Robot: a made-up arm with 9 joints. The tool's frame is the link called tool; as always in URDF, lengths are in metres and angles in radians. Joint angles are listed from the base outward.
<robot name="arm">
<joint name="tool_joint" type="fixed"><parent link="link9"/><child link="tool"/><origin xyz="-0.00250 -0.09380 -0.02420" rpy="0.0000 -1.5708 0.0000"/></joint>
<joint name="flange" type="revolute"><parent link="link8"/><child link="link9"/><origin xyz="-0.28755 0.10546 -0.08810" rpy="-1.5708 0.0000 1.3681"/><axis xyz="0 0 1"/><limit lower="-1.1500" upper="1.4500"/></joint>
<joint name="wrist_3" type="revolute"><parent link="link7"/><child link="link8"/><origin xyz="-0.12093 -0.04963 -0.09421" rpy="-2.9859 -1.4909 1.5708"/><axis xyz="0 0 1"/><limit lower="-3.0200" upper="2.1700"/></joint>
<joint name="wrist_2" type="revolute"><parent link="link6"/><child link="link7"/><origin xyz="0.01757 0.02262 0.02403" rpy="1.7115 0.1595 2.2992"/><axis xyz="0 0 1"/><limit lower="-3.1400" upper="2.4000"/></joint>
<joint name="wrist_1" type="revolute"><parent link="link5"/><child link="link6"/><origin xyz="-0.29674 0.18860 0.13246" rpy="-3.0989 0.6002 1.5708"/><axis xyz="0 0 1"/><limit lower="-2.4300" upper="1.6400"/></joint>
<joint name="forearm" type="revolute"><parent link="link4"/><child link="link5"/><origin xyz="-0.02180 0.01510 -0.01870" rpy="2.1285 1.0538 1.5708"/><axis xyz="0 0 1"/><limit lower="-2.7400" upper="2.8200"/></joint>
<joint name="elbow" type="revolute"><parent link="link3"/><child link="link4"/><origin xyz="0.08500 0.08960 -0.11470" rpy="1.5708 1.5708 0.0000"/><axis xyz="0 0 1"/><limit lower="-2.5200" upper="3.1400"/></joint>
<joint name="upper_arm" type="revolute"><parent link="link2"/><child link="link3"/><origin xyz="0.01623 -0.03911 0.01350" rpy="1.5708 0.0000 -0.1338"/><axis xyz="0 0 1"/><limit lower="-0.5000" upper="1.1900"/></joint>
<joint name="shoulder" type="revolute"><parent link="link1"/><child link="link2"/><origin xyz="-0.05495 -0.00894 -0.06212" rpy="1.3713 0.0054 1.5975"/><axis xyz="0 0 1"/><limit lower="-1.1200" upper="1.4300"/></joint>
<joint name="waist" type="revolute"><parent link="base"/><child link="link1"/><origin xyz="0.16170 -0.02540 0.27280" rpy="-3.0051 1.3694 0.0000"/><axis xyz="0 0 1"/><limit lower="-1.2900" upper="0.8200"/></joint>
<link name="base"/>
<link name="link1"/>
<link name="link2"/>
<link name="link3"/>
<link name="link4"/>
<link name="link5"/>
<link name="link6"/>
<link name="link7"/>
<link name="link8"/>
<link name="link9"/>
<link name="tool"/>
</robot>
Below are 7 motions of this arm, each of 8 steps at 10 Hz.
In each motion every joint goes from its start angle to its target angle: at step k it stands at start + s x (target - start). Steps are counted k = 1, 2, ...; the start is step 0. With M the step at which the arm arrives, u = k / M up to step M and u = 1 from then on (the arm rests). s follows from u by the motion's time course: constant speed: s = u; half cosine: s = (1 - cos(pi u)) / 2; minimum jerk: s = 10 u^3 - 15 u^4 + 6 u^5.
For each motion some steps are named. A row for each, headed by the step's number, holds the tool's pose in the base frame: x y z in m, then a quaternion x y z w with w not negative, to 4 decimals.
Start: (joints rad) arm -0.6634 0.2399 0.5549 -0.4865 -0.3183 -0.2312 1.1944 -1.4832 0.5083
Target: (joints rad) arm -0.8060 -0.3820 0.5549 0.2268 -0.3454 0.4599 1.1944 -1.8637 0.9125
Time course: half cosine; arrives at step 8
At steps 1, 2, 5, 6, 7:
1: 0.0174 -0.1867 0.2300 0.1952 0.2642 -0.0602 0.9426
2: 0.0250 -0.1930 0.2054 0.2459 0.2244 -0.0151 0.9428
5: 0.0979 -0.1901 0.0909 0.4621 0.0981 0.2873 0.8332
6: 0.1246 -0.1792 0.0636 0.4986 0.0866 0.3911 0.7687
7: 0.1425 -0.1703 0.0471 0.5125 0.0853 0.4609 0.7195

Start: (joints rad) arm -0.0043 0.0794 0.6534 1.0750 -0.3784 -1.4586 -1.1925 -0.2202 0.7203
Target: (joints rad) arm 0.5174 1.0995 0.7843 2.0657 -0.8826 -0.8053 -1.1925 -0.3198 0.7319
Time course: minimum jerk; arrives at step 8
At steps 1, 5, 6, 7, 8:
1: -0.1048 -0.1718 0.1227 -0.0304 0.5523 0.6414 0.5317
5: -0.1466 -0.2320 0.1350 -0.2008 0.5758 0.6859 0.3971
6: -0.1421 -0.2614 0.1635 -0.2447 0.6123 0.6718 0.3375
7: -0.1385 -0.2754 0.1851 -0.2627 0.6350 0.6603 0.3028
8: -0.1378 -0.2778 0.1896 -0.2656 0.6395 0.6579 0.2962

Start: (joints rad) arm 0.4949 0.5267 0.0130 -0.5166 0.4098 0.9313 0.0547 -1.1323 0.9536
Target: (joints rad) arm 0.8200 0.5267 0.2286 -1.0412 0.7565 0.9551 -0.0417 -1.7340 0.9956
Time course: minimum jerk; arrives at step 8
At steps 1, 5, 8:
1: 0.3247 0.2231 0.2700 0.2725 0.3551 -0.0989 0.8887
5: 0.3295 0.1051 0.2437 0.3437 0.4036 -0.3940 0.7508
8: 0.3182 0.0806 0.2556 0.3936 0.4124 -0.4735 0.6714

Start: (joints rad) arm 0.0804 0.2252 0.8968 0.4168 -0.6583 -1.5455 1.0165 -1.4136 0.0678
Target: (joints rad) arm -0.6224 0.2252 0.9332 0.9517 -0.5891 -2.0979 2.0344 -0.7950 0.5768
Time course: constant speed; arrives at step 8
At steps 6, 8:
6: 0.1377 -0.1945 0.1689 -0.4869 -0.4565 -0.2995 0.6818
8: 0.1412 -0.1443 0.1689 -0.4637 -0.5635 -0.3555 0.5840

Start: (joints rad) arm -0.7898 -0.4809 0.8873 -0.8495 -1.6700 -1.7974 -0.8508 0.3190 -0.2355
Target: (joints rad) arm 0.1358 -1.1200 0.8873 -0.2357 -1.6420 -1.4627 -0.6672 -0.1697 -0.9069
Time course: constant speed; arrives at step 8
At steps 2, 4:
2: 0.0496 -0.1505 0.3007 0.5029 -0.3098 0.4754 0.6520
4: 0.0272 -0.1927 0.3064 0.3487 -0.3471 0.5839 0.6458

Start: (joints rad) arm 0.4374 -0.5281 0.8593 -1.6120 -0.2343 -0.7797 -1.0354 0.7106 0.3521
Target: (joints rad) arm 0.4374 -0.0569 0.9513 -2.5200 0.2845 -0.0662 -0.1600 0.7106 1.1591
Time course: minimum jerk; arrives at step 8
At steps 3, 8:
3: 0.6319 -0.1593 0.4140 0.6946 -0.0262 -0.2491 0.6744
8: 0.5162 -0.5857 0.3460 0.6032 -0.3844 -0.4451 0.5388

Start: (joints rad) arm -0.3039 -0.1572 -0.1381 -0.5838 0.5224 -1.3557 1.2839 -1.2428 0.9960
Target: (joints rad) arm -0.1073 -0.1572 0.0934 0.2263 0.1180 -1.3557 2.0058 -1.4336 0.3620
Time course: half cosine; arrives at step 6
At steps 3, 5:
3: 0.1944 -0.0828 0.5271 -0.8983 -0.0147 0.0049 0.4391
5: 0.1185 -0.0851 0.5593 -0.8542 -0.3533 -0.0380 0.3795

